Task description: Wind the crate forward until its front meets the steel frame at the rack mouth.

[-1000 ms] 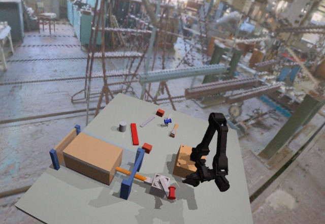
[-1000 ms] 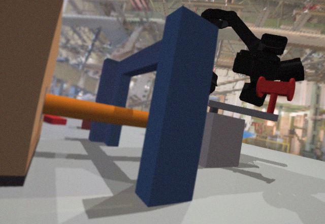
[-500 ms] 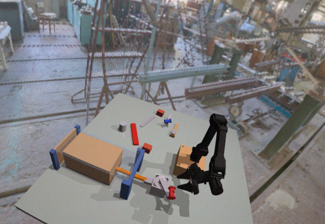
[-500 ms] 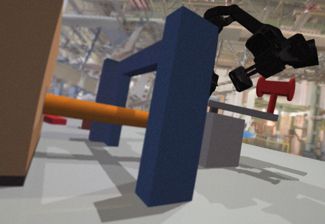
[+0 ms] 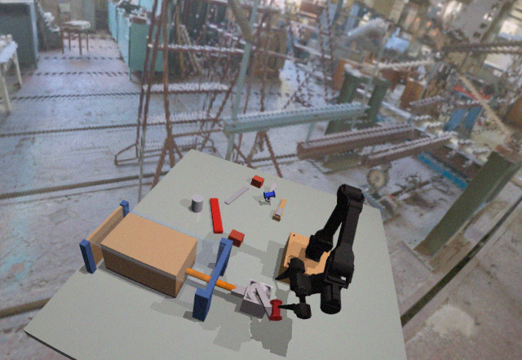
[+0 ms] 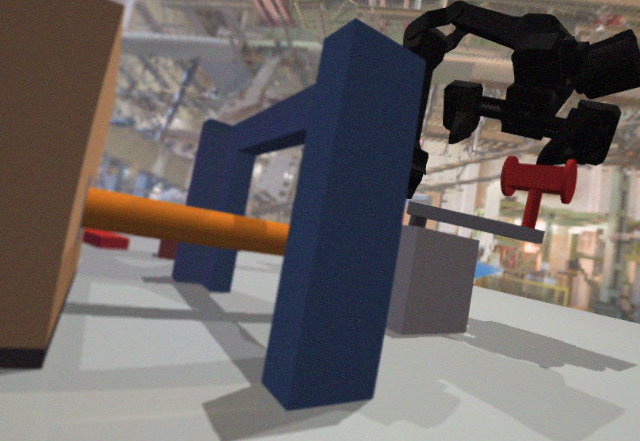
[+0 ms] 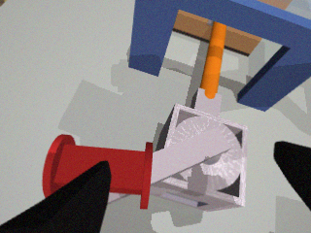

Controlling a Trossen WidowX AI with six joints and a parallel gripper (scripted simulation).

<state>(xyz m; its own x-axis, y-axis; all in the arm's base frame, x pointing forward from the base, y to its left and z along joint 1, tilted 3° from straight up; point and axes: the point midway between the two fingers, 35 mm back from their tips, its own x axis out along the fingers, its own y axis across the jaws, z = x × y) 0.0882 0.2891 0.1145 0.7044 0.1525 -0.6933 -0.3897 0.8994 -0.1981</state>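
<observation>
The winch handle with red knob lies 10 mm ahead of my gripper tip, 10 mm to the left of it and 70 mm below it. Also, from my gripper tip: grey winch: 40 mm ahead, 50 mm to the right, 150 mm below; then blue steel frame: 210 mm ahead, 30 mm to the right, 80 mm below; then red bar: 370 mm ahead, 410 mm to the right, 180 mm below.
</observation>
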